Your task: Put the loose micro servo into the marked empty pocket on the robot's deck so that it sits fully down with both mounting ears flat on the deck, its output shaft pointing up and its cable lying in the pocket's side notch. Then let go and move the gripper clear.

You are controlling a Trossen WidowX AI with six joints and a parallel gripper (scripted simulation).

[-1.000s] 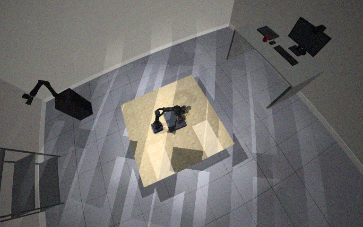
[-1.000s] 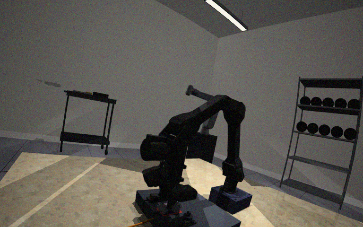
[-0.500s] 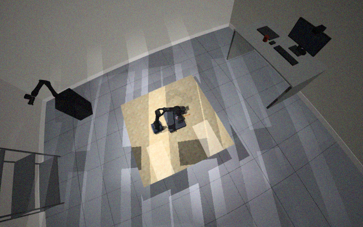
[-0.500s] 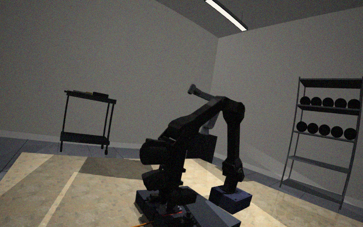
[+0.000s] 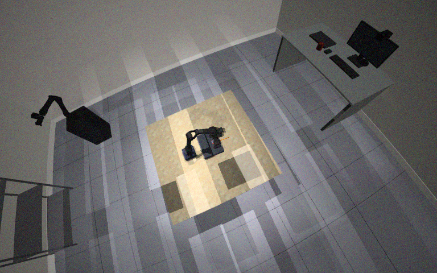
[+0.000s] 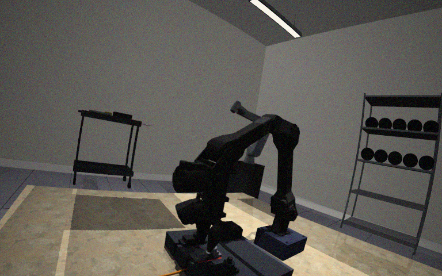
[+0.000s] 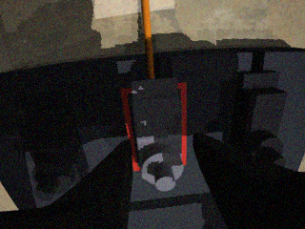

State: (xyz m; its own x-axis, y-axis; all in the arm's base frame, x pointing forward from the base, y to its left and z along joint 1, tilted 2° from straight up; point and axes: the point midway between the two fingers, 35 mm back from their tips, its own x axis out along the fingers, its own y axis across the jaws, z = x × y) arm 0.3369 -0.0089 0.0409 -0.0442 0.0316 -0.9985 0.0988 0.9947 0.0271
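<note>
Right now the dark deck is 12 cm behind my gripper tip, 1 cm to the left of it and 5 cm below it.
</note>
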